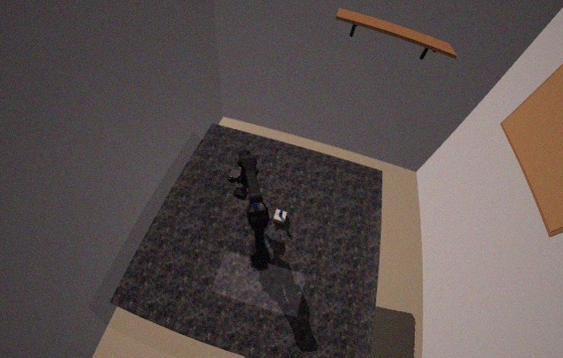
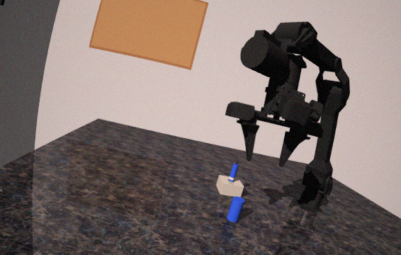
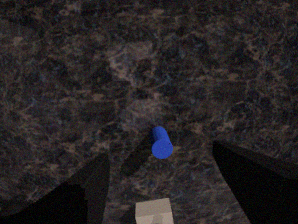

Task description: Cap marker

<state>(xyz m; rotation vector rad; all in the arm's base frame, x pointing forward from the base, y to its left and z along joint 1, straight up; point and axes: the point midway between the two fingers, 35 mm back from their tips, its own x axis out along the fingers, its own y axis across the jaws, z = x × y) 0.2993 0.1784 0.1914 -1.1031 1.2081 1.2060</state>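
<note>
Now: the blue cap 1 cm ahead of my gripper tip, 5 cm to the right of it and 13 cm below it. From my gripper tip the other things lie so: holder block: 2 cm behind, 21 cm to the right, 14 cm below.
</note>
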